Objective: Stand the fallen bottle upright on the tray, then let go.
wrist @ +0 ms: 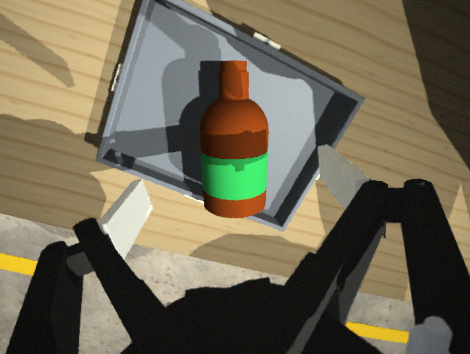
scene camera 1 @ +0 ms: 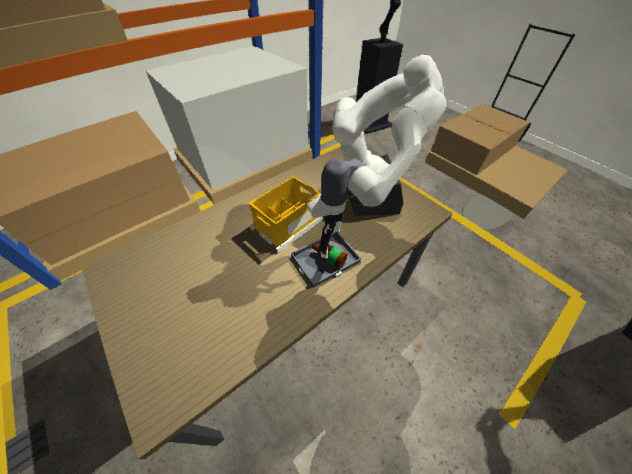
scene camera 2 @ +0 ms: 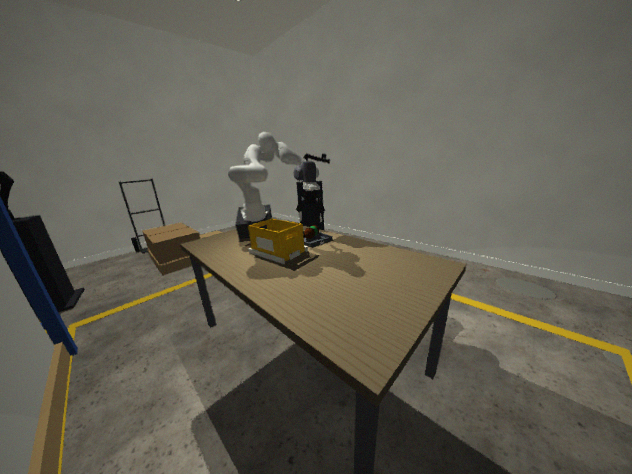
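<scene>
The bottle (scene camera 1: 337,256) (scene camera 2: 309,232) (wrist: 234,135), orange-brown with a green label, lies on its side on the grey tray (scene camera 1: 308,261) (scene camera 2: 324,238) (wrist: 292,107). In the wrist view its neck points up and its base overlaps the tray's lower rim. My gripper (scene camera 1: 325,251) (wrist: 231,178) is open and empty. Its fingers stand wide apart, one to each side of the bottle's label in the wrist view. In scene camera 1 the fingers hang over the bottle near its neck end; their exact height is unclear. In scene camera 2 the gripper blends into the black pedestal behind it.
A yellow crate (scene camera 1: 275,229) (scene camera 2: 275,242) stands close beside the tray on the wooden table (scene camera 1: 168,326) (scene camera 2: 367,301). The black arm base (scene camera 1: 377,204) is behind the tray. A blue-and-orange rack (scene camera 1: 316,76) and cardboard boxes (scene camera 1: 91,188) stand beyond the table.
</scene>
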